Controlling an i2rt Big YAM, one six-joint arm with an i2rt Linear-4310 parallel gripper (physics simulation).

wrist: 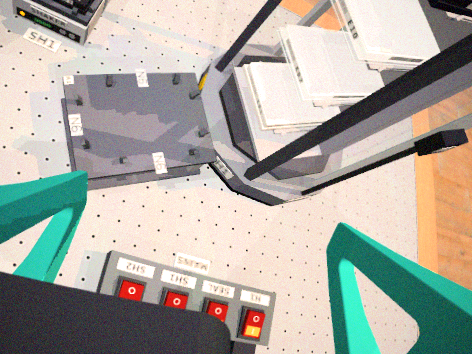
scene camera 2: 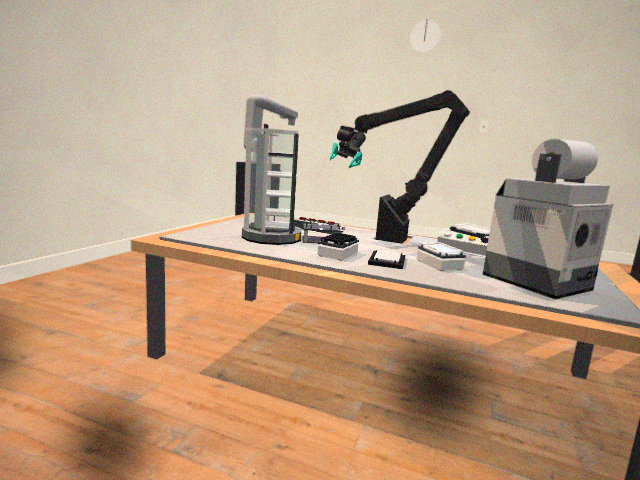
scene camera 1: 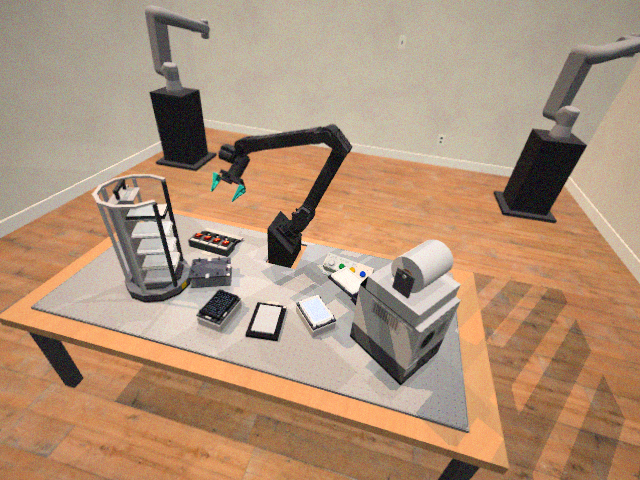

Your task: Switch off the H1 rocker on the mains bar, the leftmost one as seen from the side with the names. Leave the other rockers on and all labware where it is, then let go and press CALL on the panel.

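Seen in the pictures: gripper, between the fingertips: (wrist: 213, 212) (scene camera 2: 339, 163) (scene camera 1: 221, 196); arm's base, origin of its link: (scene camera 2: 396, 209) (scene camera 1: 287, 232).
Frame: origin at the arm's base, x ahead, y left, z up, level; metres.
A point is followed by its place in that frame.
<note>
The dark mains bar (scene camera 1: 211, 248) {x 0.099, y -0.344, z -0.106 m} (scene camera 2: 321, 226) (wrist: 270, 320) {x 0.052, y -0.464, z -0.092 m} has several red rockers. In the wrist view its names read upside down, and the H1 rocker (wrist: 253, 323) {x 0.047, y -0.435, z -0.082 m} is at the right end with its amber "I" part showing. The SEAL rocker (wrist: 217, 310) {x 0.058, y -0.386, z -0.080 m}, SH1 rocker (wrist: 176, 300) {x 0.063, y -0.336, z -0.080 m} and SH2 rocker (wrist: 131, 289) {x 0.068, y -0.287, z -0.080 m} are partly hidden by the dark gripper body. My gripper (scene camera 1: 223, 195) {x 0.095, y -0.260, z 0.190 m} (scene camera 2: 341, 162) {x 0.095, y -0.260, z 0.190 m} (wrist: 213, 212) {x 0.095, y -0.260, z 0.190 m} is open and empty, high above the table near the bar. The panel (scene camera 1: 356, 265) {x 0.073, y 0.348, z -0.055 m} (scene camera 2: 455, 243) {x 0.096, y 0.272, z -0.098 m} has white, green, yellow and blue buttons; the CALL name is not legible.
The plate tower (scene camera 1: 155, 292) {x 0.438, y -0.402, z -0.087 m} (scene camera 2: 268, 237) {x 0.451, y -0.416, z -0.104 m} (wrist: 216, 107) {x 0.314, y -0.356, z -0.092 m} stands beside the dark N6 block (scene camera 1: 210, 279) {x 0.274, y -0.261, z -0.127 m} (wrist: 135, 120) {x 0.251, y -0.254, z -0.072 m}. The shaker (scene camera 1: 219, 308) (scene camera 2: 338, 251) {x 0.516, y -0.107, z -0.099 m} (wrist: 55, 22) {x 0.368, y -0.129, z -0.104 m}, a black-framed plate (scene camera 1: 266, 319) {x 0.430, y 0.054, z -0.109 m}, another plate on a white base (scene camera 1: 315, 312) {x 0.372, y 0.231, z -0.077 m} and the large grey machine (scene camera 1: 398, 320) {x 0.505, y 0.511, z 0.124 m} (scene camera 2: 542, 242) {x 0.510, y 0.517, z 0.023 m} stand farther along.
</note>
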